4 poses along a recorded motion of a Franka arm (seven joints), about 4.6 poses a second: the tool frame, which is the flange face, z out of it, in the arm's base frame.
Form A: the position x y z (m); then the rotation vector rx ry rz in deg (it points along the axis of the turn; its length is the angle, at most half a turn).
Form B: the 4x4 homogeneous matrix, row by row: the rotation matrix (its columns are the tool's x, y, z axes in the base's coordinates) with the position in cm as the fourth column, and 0 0 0 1 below. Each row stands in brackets. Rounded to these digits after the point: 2 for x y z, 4 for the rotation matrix.
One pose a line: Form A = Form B
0.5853 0.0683 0.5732 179.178 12.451 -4.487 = [[0.9891 0.1384 -0.0494 58.53], [0.1381 -0.9904 -0.0093 6.83], [-0.0502 0.0023 -0.9987 57.32], [0 0 0 1]]
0.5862 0.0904 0.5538 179.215 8.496 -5.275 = [[0.9938 0.0948 -0.0583 58.62], [0.0943 -0.9955 -0.0116 9.04], [-0.0591 0.0060 -0.9982 55.38], [0 0 0 1]]
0.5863 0.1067 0.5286 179.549 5.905 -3.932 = [[0.9969 0.0658 -0.0436 58.63], [0.0656 -0.9978 -0.0069 10.67], [-0.0439 0.0040 -0.9990 52.86], [0 0 0 1]]
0.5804 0.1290 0.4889 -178.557 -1.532 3.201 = [[0.9992 0.0167 -0.0360 58.04], [0.0176 -0.9996 0.0243 12.90], [-0.0356 -0.0249 -0.9991 48.89], [0 0 0 1]]
